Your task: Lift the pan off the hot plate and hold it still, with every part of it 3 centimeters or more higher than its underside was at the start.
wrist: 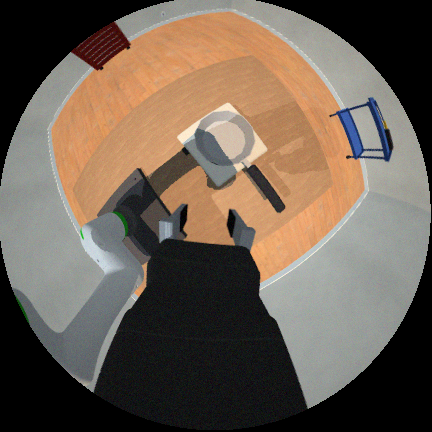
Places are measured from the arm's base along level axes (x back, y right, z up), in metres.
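Pixels of known places: gripper, fingertip midpoint: [207,214]; arm's base, link origin: [123,220].
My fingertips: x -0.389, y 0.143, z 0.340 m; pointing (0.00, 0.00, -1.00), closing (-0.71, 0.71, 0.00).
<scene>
Ahead of a thing's pixels: the offset from my fingertips to its top centre. "pt": to the spot under its first point. Level surfaces: height alone.
The round grey pan [232,139] sits on the square cream hot plate @(pt dx -0.240, dy -0.022, dz -0.304 m) [257,145] near the middle of the wrist view. Its black handle @(dx -0.153, dy +0.103, dz -0.210 m) [266,188] points down and to the right, out past the hot plate's edge and over the table. A shadow falls across the pan's left part and the lower left of the hot plate. My gripper [207,214] is open and empty. Its fingers are below the pan in the view and to the left of the handle's end, apart from both. The height of the fingers above the table is hard to tell.
The brown wooden table @(dz -0.366 m) [165,107] carries the hot plate. The dark arm base [134,212] and the white arm link [102,240] are at the left. A blue cart [350,134] stands beyond the table at the right, and a dark red slatted object [102,46] at the upper left.
</scene>
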